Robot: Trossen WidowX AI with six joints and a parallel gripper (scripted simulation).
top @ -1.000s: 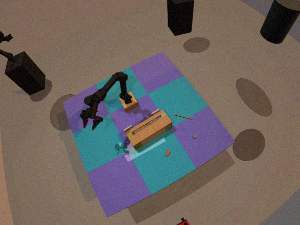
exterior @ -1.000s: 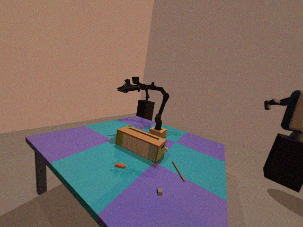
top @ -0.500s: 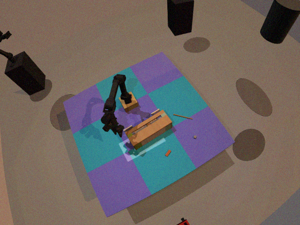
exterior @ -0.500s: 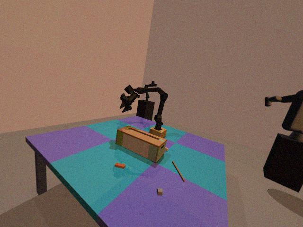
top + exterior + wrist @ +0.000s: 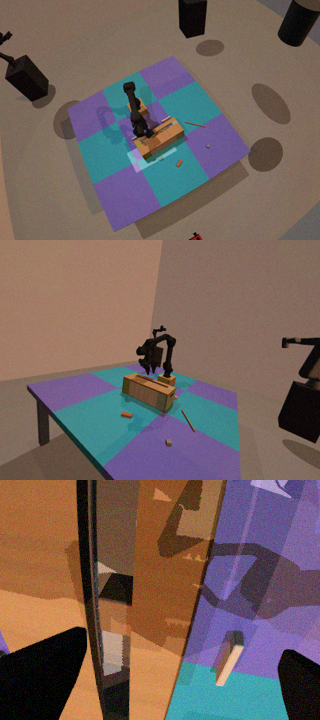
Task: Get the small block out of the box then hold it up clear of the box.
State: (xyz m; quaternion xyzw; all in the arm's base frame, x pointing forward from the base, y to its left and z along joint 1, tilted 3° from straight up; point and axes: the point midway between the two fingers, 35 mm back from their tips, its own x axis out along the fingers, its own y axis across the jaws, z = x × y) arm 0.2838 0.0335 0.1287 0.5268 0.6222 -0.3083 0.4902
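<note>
Now: gripper tip 10 cm above the brown box, 5 cm to the right of it and 2 cm short of it. The rest, counted from my gripper tip: orange-red block (30 cm ahead, 16 cm below, 14 cm to the left); then thin brown stick (39 cm to the left, 16 cm below, 2 cm ahead); then orange-brown block (8 cm below, 6 cm to the left, 3 cm ahead).
</note>
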